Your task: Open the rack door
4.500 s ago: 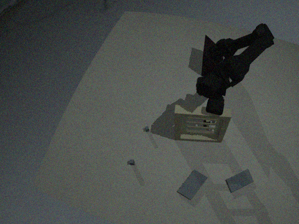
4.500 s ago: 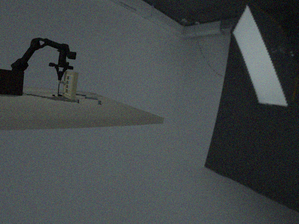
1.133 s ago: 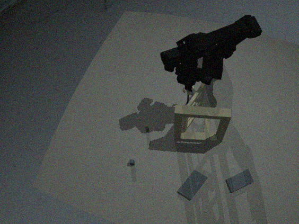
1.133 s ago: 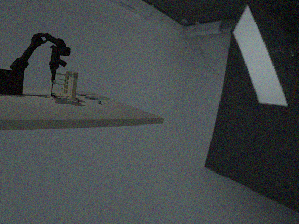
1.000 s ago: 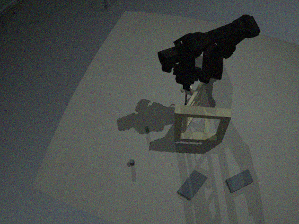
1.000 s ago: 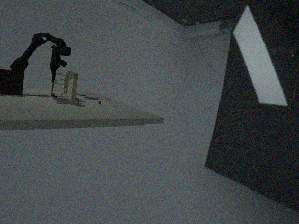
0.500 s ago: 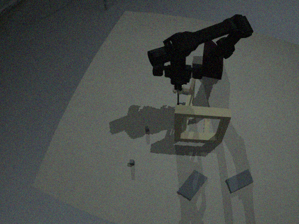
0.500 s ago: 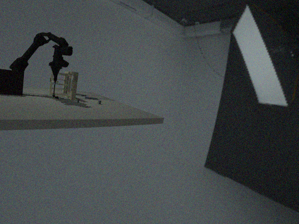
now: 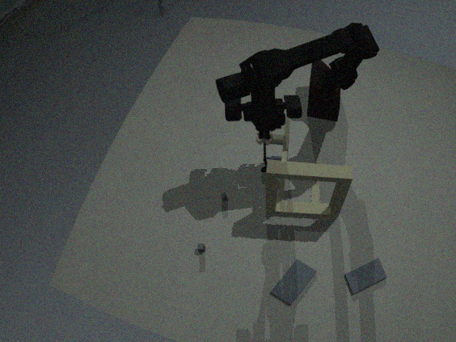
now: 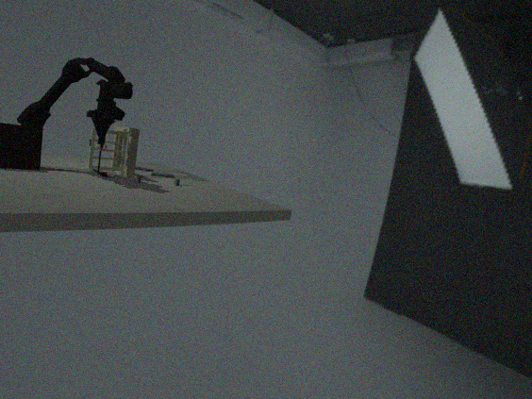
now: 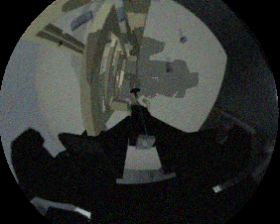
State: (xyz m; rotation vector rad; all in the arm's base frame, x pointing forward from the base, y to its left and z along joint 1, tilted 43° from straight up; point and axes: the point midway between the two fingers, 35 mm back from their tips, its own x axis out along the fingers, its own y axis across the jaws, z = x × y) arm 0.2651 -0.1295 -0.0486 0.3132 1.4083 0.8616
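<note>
The dark upright handle lies 10 mm ahead of my gripper tip and 30 mm below it.
</note>
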